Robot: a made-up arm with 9 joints. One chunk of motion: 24 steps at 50 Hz.
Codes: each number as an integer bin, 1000 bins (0 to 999) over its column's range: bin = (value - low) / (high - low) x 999, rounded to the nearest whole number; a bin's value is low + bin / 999 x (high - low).
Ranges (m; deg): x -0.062..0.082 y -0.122..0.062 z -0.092..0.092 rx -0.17..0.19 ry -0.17..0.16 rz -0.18..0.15
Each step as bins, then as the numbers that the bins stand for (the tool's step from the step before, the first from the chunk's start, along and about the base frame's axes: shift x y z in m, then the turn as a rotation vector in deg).
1 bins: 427 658 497 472 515 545
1 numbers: -0.00045 -0.00081 -0.00046 0.000 0.000 0.000
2 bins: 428 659 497 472 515 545
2 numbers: -0.00031 -0.00062 -0.00046 0.000 0.000 0.000
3 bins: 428 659 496 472 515 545
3 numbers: -0.00031 -0.00062 -0.00064 0.000 0.000 0.000
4 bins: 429 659 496 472 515 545
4 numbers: -0.00016 -0.00062 -0.00064 0.000 0.000 0.000
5 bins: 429 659 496 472 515 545
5 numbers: -0.00016 -0.00062 -0.00064 0.000 0.000 0.000
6 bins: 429 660 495 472 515 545
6 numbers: -0.00016 -0.00044 -0.00083 0.000 0.000 0.000
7 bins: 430 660 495 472 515 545
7 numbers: -0.00002 -0.00044 -0.00083 0.000 0.000 0.000
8 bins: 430 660 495 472 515 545
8 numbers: -0.00002 -0.00044 -0.00083 0.000 0.000 0.000
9 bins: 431 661 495 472 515 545
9 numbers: 0.00013 -0.00025 -0.00083 0.000 0.000 0.000
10 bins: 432 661 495 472 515 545
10 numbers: 0.00027 -0.00025 -0.00083 0.000 0.000 0.000
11 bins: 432 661 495 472 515 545
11 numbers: 0.00027 -0.00025 -0.00083 0.000 0.000 0.000
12 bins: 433 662 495 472 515 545
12 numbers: 0.00041 -0.00007 -0.00083 0.000 0.000 0.000
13 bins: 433 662 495 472 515 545
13 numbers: 0.00041 -0.00007 -0.00083 0.000 0.000 0.000
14 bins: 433 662 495 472 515 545
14 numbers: 0.00041 -0.00007 -0.00083 0.000 0.000 0.000
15 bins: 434 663 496 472 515 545
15 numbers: 0.00056 0.00011 -0.00064 0.000 0.000 0.000
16 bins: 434 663 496 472 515 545
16 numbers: 0.00056 0.00011 -0.00064 0.000 0.000 0.000
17 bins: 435 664 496 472 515 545
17 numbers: 0.00070 0.00030 -0.00064 0.000 0.000 0.000
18 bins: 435 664 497 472 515 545
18 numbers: 0.00070 0.00030 -0.00046 0.000 0.000 0.000
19 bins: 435 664 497 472 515 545
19 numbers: 0.00070 0.00030 -0.00046 0.000 0.000 0.000
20 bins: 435 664 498 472 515 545
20 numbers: 0.00070 0.00030 -0.00028 0.000 0.000 0.000
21 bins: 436 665 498 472 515 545
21 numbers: 0.00085 0.00048 -0.00028 0.000 0.000 0.000
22 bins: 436 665 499 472 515 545
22 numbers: 0.00085 0.00048 -0.00009 0.000 0.000 0.000
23 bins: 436 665 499 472 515 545
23 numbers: 0.00085 0.00048 -0.00009 0.000 0.000 0.000
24 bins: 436 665 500 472 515 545
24 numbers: 0.00085 0.00048 0.00009 0.000 0.000 0.000
